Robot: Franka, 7 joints.
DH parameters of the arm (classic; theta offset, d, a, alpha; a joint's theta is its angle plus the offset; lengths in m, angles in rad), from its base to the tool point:
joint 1: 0 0.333 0 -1.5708
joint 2: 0 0 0 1.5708
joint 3: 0 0.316 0.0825 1.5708
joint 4: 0 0 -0.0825 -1.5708
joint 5: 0 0.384 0 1.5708
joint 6: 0 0 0.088 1.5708
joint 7: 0 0.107 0 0
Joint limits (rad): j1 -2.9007..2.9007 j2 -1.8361..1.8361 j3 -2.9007..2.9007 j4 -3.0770..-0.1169 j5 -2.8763..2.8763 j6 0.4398..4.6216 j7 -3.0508..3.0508
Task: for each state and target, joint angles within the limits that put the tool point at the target. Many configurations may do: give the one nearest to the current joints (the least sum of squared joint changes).
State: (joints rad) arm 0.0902 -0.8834 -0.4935 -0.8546 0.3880 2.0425 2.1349
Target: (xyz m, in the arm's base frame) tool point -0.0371 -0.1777 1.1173
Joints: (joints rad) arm 0.1334 -0.6624 -0.4193 -0.9115 0.3954 2.0560 2.1349
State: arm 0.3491 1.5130 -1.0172 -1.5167 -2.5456 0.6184 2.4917
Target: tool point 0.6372 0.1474 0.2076
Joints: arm 0.7791 1.4665 -0.9046 -1.4511 -2.5654 0.4398 2.4917
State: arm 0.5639 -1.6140 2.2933 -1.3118 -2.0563 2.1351 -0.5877
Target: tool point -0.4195 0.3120 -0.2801
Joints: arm -0.1998 -1.8361 2.7342 -1.1437 -2.1139 2.2921 -0.5877
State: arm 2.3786 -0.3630 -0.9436 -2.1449 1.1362 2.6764 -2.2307
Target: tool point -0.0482 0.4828 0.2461
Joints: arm 2.4635 0.1968 -0.7450 -2.4267 1.1366 2.5836 -2.2307
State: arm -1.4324 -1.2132 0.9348 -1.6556 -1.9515 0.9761 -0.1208
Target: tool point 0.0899 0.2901 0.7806
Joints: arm -1.1814 -1.5001 0.7103 -1.9971 -1.7491 0.6893 -0.1208
